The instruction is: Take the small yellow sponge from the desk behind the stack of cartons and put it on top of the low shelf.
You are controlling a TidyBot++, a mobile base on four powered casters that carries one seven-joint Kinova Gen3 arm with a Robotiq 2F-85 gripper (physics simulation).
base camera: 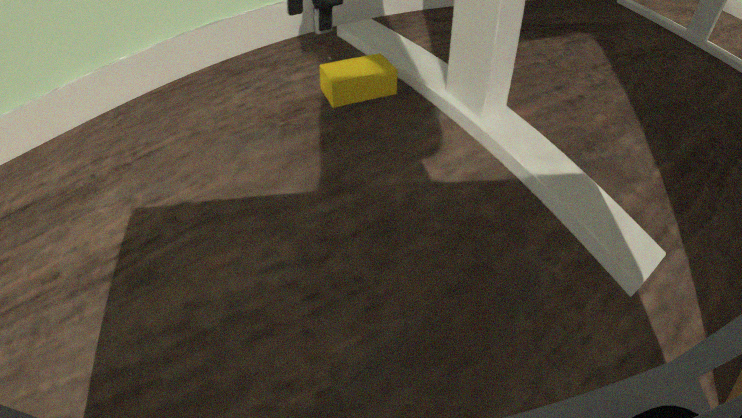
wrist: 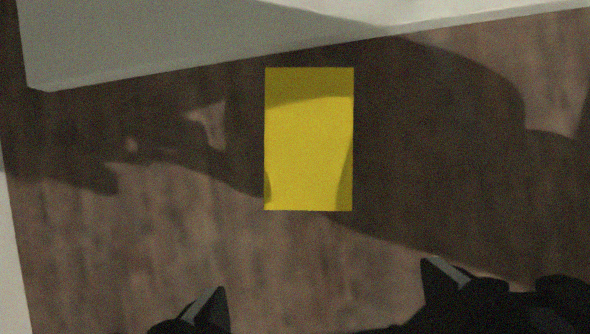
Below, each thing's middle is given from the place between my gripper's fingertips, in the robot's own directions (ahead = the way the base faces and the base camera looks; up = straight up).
I see the yellow sponge (base camera: pixel 348 81) 12 cm below my hand, 7 cm to the right of it and 3 cm ahead of it.
